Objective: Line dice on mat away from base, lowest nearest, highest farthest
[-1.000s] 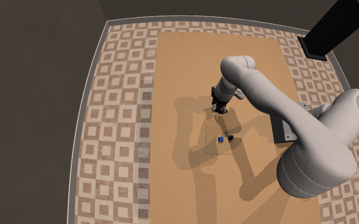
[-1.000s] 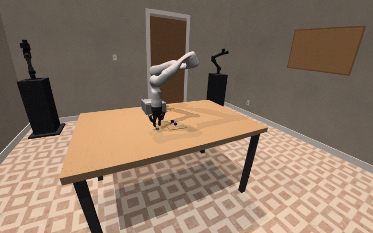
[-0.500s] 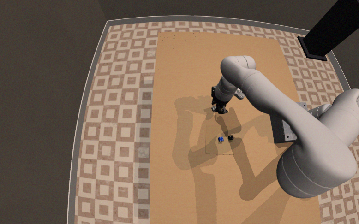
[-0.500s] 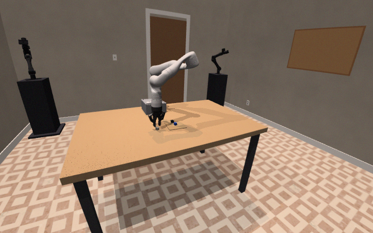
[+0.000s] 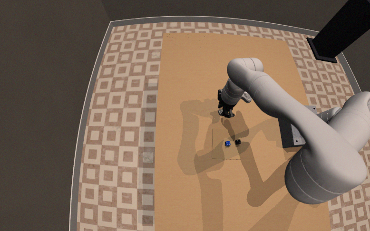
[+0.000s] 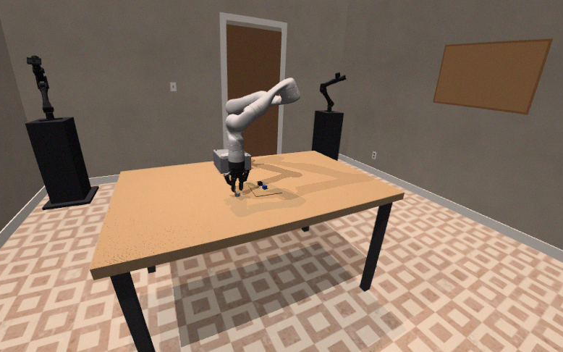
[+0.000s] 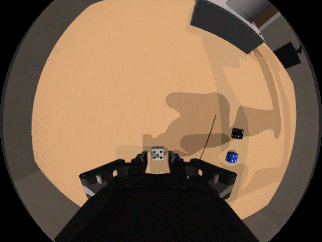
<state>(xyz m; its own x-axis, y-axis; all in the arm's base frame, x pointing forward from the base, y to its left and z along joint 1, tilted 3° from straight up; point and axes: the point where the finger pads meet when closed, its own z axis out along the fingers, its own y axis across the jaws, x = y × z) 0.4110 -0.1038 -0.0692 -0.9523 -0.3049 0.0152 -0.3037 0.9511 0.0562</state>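
My gripper is now 3 cm above the white die. Round my hand: blue die: 3 cm behind, 15 cm to the left, 3 cm below; mat: 3 cm behind, 15 cm to the left, 4 cm below; black die: 8 cm behind, 15 cm to the left, 3 cm below.
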